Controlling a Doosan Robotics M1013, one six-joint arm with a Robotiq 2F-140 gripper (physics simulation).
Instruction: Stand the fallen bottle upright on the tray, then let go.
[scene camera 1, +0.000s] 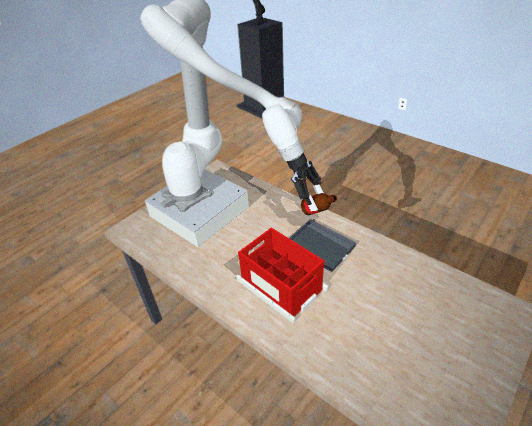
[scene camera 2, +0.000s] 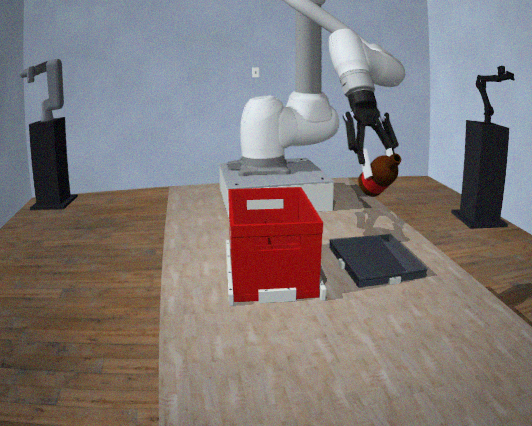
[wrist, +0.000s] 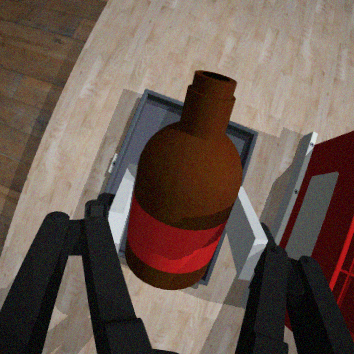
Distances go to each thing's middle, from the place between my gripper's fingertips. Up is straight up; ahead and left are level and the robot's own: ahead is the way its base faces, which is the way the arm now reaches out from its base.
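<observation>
I see the brown bottle (scene camera 2: 384, 169), and it is right at my hand.
</observation>
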